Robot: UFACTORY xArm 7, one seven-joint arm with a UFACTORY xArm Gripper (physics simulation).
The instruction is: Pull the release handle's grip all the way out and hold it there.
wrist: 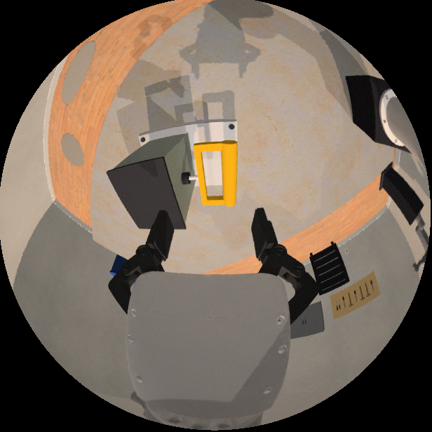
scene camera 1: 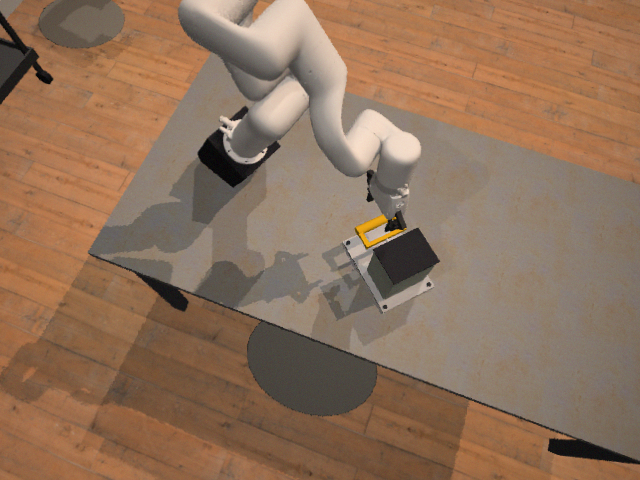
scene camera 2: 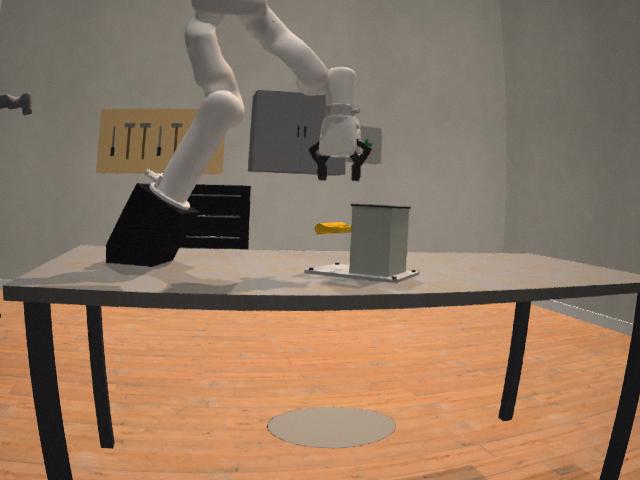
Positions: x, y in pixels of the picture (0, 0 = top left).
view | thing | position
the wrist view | gripper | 210, 218
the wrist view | white base plate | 211, 131
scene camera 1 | gripper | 381, 213
